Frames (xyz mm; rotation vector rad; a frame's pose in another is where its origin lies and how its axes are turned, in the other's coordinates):
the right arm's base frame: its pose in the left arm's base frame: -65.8 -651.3 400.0 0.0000 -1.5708 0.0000
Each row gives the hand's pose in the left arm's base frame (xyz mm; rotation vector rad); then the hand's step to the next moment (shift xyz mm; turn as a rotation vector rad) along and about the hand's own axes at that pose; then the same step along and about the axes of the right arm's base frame.
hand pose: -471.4 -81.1 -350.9 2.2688 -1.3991 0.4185
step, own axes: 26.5 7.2 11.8 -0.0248 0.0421 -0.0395
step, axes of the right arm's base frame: 3.9 -29.1 -5.6 0.0309 0.0227 0.0497
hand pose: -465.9 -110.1 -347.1 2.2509 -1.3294 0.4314
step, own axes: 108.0 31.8 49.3 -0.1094 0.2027 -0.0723
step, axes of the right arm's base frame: 20.6 -118.6 -24.7 0.0559 0.0368 0.2320
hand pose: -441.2 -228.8 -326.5 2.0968 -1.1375 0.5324
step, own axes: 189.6 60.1 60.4 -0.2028 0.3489 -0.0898
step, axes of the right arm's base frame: 100.4 -174.4 -52.3 0.0635 0.0463 0.4059
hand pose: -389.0 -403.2 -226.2 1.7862 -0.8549 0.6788
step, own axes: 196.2 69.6 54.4 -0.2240 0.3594 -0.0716
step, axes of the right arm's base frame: 169.9 -115.7 -63.6 0.0467 0.0317 0.4258
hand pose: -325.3 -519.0 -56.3 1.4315 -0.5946 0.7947
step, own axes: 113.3 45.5 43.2 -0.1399 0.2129 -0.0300
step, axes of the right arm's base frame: 119.5 -30.7 -39.3 0.0230 0.0056 0.2554
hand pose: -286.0 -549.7 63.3 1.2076 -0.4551 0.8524
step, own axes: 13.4 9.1 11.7 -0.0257 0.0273 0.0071
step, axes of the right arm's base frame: 19.0 -5.6 -2.7 0.0009 -0.0121 0.0362
